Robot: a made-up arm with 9 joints. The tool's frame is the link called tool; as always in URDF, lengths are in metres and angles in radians. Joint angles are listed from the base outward.
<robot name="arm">
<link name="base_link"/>
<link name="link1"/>
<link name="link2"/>
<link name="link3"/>
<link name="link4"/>
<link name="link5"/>
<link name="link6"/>
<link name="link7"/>
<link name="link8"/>
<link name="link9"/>
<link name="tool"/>
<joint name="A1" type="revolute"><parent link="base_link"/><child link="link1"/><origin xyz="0.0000 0.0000 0.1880" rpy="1.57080 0.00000 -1.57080"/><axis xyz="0 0 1"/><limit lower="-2.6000" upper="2.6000"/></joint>
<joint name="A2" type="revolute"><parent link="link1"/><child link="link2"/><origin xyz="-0.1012 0.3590 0.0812" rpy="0.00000 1.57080 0.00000"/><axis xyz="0 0 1"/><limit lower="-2.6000" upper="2.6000"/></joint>
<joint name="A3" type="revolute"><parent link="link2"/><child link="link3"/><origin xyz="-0.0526 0.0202 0.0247" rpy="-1.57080 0.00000 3.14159"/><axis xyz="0 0 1"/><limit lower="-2.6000" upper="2.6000"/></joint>
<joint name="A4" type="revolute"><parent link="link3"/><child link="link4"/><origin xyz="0.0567 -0.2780 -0.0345" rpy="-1.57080 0.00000 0.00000"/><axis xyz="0 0 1"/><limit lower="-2.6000" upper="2.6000"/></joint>
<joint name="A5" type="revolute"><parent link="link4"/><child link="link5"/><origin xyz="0.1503 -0.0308 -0.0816" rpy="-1.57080 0.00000 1.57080"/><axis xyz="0 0 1"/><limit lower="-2.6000" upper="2.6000"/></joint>
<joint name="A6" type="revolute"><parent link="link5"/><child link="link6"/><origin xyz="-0.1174 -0.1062 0.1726" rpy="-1.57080 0.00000 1.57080"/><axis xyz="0 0 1"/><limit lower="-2.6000" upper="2.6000"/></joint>
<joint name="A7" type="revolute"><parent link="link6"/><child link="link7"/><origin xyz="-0.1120 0.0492 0.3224" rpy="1.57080 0.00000 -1.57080"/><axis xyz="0 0 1"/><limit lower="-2.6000" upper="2.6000"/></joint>
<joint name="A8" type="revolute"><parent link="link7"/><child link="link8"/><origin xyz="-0.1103 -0.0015 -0.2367" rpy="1.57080 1.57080 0.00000"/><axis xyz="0 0 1"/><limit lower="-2.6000" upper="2.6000"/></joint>
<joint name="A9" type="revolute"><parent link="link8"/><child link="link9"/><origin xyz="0.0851 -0.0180 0.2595"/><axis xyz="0 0 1"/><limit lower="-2.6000" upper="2.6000"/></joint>
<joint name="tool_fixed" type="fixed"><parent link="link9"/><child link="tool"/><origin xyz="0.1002 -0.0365 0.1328" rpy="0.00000 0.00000 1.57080"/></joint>
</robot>
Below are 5 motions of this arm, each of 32 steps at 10 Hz.
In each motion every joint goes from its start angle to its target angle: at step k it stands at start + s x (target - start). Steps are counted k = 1, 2, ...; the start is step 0. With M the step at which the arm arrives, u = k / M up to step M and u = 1 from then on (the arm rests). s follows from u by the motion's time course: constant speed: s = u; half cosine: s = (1 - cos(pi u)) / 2; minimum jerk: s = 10 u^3 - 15 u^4 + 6 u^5.
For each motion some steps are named. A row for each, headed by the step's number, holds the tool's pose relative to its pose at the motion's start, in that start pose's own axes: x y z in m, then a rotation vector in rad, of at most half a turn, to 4 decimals.
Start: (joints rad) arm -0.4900 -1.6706 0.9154 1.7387 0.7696 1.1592 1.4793 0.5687 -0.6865
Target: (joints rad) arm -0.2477 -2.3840 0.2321 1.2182 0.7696 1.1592 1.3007 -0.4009 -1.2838
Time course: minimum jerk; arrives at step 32
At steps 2, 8, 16, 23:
2: -0.0008 -0.0005 -0.0004 0.0011 -0.0014 -0.0029
8: -0.0363 -0.0221 -0.0208 0.0563 -0.0612 -0.1400
16: -0.1818 -0.0665 -0.1390 0.3338 -0.2102 -0.7576
23: -0.2956 -0.0241 -0.2556 0.6205 -0.2230 -1.4059

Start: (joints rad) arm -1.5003 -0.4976 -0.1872 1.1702 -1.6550 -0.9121 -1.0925 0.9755 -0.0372
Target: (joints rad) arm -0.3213 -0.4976 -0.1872 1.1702 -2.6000 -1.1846 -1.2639 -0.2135 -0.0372
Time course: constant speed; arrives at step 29
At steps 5, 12, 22, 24, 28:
5: 0.0157 -0.0593 0.1306 0.2358 0.0350 -0.2165
12: 0.0176 -0.1874 0.2821 0.5756 0.1202 -0.4984
22: -0.0293 -0.4316 0.4027 1.0760 0.3264 -0.8263
24: -0.0458 -0.4843 0.4102 1.1770 0.3806 -0.8764
28: -0.0850 -0.5887 0.4067 1.3778 0.5024 -0.9558

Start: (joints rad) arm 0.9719 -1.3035 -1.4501 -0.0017 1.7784 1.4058 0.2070 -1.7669 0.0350
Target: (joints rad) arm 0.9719 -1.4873 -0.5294 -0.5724 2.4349 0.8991 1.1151 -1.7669 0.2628
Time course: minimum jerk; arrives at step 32
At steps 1, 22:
1: 0.0002 0.0001 0.0001 -0.0005 0.0001 0.0005
22: 0.1446 0.4017 -0.0093 -0.9009 -0.0971 1.4979

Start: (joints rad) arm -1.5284 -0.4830 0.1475 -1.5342 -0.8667 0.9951 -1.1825 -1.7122 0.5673
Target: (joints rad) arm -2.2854 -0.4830 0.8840 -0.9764 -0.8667 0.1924 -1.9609 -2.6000 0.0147
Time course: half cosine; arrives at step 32
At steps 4, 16, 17, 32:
4: 0.0355 -0.0263 -0.0118 0.0257 0.0078 -0.0078
16: 0.5381 -0.1873 -0.0573 0.1288 0.3500 -0.1706
17: 0.5931 -0.1858 -0.0537 0.1082 0.4027 -0.1991
32: 1.0424 -0.0167 -0.0101 -0.4061 0.8137 -0.5966

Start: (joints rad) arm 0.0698 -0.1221 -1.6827 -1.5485 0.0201 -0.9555 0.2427 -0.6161 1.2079
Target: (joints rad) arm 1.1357 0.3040 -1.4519 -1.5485 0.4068 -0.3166 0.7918 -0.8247 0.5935
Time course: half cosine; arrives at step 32
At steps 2, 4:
2: 0.0011 -0.0004 -0.0045 0.0140 0.0042 -0.0092
4: 0.0042 -0.0015 -0.0181 0.0555 0.0173 -0.0361

